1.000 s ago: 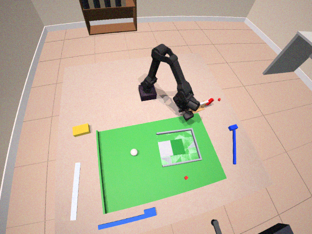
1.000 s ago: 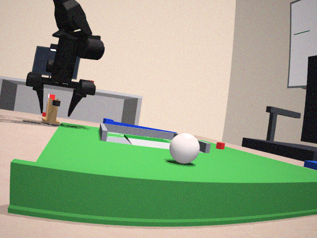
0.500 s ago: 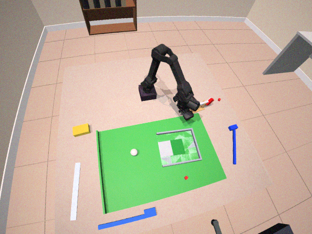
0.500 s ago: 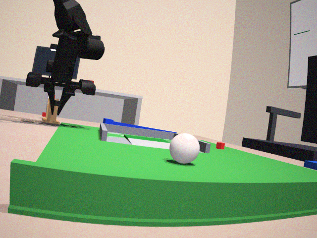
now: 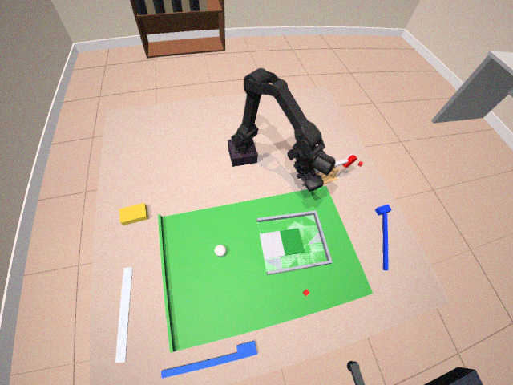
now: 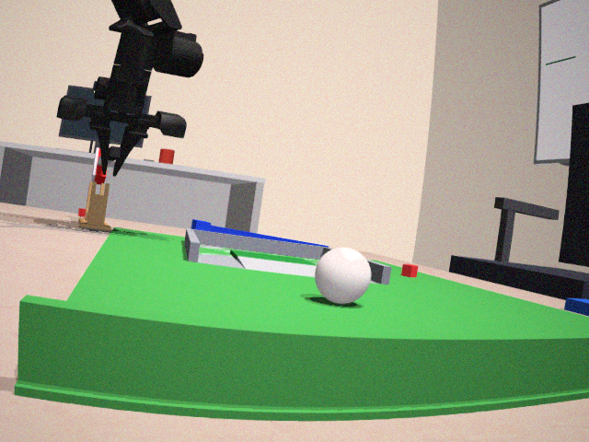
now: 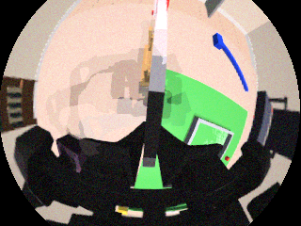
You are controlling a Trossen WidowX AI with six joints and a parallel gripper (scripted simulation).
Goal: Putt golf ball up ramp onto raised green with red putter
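The red putter is 11 cm to the left of my gripper tip, 4 cm behind it and 3 cm above it. The rest, counted from my gripper tip: green mat 29 cm ahead, 19 cm to the right, 8 cm below; blue putter 33 cm to the left, 24 cm ahead, 7 cm below; wooden putter stand 12 cm to the left, 5 cm below, 5 cm behind.
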